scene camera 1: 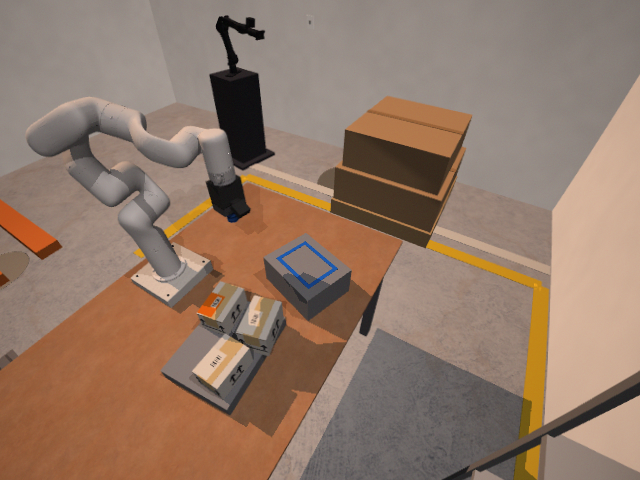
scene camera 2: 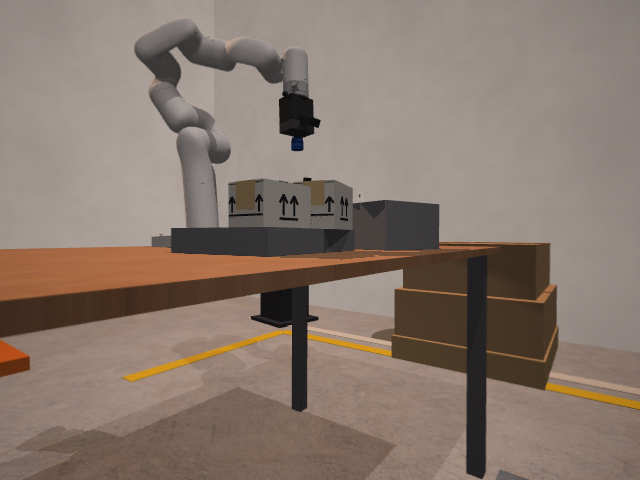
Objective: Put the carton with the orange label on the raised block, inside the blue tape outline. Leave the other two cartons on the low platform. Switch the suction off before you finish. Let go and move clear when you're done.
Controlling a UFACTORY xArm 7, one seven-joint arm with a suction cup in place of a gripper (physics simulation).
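Frame: origin at the arm's base, x ahead, y left, z up, level; millimetres.
Where they show: end effector, tool point: [scene camera 1: 233, 219] [scene camera 2: 297, 149]; arm's base, origin of the base link: [scene camera 1: 169, 268].
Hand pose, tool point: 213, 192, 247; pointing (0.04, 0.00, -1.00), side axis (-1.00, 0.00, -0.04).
Observation:
Each offset is from my tool point to the top centre of the thing, as dx, dy, dz. "spot": to the spot under its first point. Level surfaces: height alone.
The carton with the orange label {+116, -173, -158} [scene camera 1: 223, 308] sits upright on the far end of the low platform {+197, -233, -241} [scene camera 1: 186, 356] [scene camera 2: 222, 241]; its label does not show in scene camera 2. A second carton {+258, -135, -143} [scene camera 1: 261, 322] [scene camera 2: 332, 204] sits close beside it. A third carton {+274, -289, -159} [scene camera 1: 222, 364] [scene camera 2: 273, 204] sits at the near side of the platform. The raised block {+204, +129, -169} [scene camera 1: 330, 294] [scene camera 2: 412, 224] stands beyond the platform, with the blue tape outline {spot: +218, +192, -168} [scene camera 1: 321, 255] on its bare top. My suction gripper [scene camera 1: 233, 218] [scene camera 2: 297, 144] is open, holds nothing and hangs above the far part of the table, apart from the cartons and the block.
The arm's base plate [scene camera 1: 173, 273] is at the table's left edge. Large brown boxes [scene camera 1: 398, 165] [scene camera 2: 475, 320] are stacked on the floor beyond the table {dz -289} [scene camera 1: 129, 382] [scene camera 2: 103, 268]. A black pedestal [scene camera 1: 238, 113] with a small black arm stands at the back.

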